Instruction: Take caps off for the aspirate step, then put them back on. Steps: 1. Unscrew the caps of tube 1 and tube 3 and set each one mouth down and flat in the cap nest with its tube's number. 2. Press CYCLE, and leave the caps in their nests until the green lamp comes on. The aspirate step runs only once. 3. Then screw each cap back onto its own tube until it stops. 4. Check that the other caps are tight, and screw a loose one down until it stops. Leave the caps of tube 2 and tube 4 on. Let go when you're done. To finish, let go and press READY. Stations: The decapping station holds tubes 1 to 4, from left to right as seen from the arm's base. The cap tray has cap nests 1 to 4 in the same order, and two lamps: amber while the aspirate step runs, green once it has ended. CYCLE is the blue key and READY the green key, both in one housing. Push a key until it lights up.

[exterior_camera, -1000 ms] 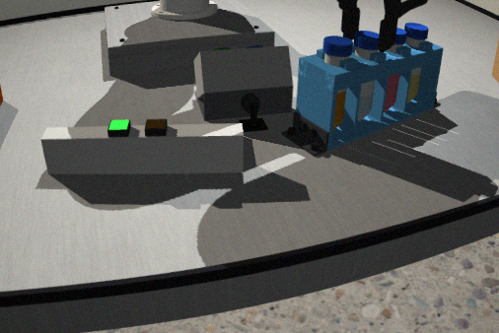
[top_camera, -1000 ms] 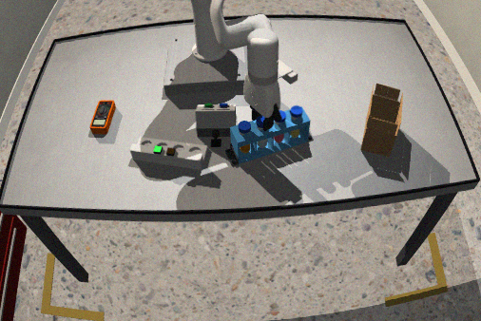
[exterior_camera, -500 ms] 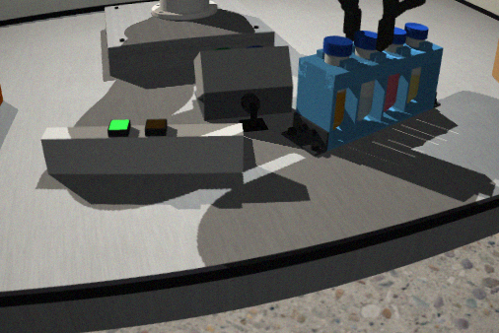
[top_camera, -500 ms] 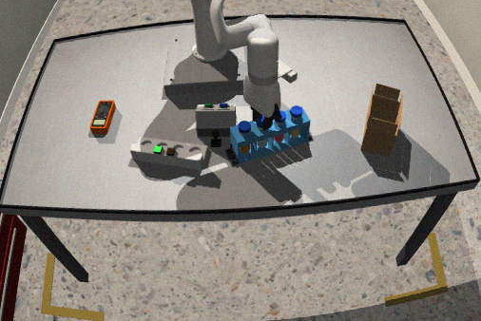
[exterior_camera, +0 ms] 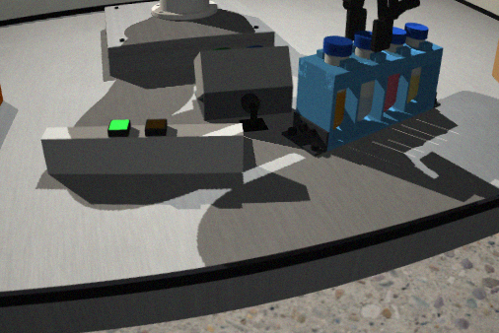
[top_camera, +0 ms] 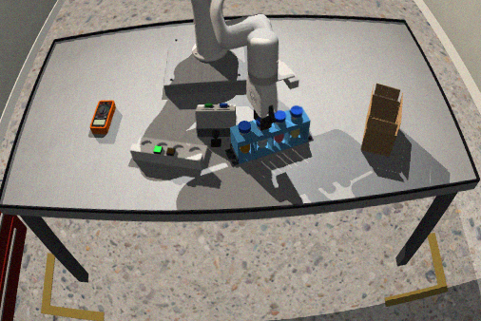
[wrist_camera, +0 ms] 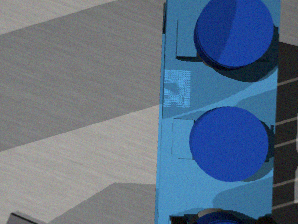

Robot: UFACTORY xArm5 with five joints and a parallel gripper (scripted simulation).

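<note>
The blue cap lies 5 cm to the left of my hand, 2 cm behind it and 1 cm below it. The rest, counted from my hand: blue key: 12 cm behind, 11 cm to the right, 6 cm below; then green key: 15 cm to the right, 12 cm behind, 6 cm below; then grey key housing: 13 cm to the right, 10 cm behind, 7 cm below.
</note>
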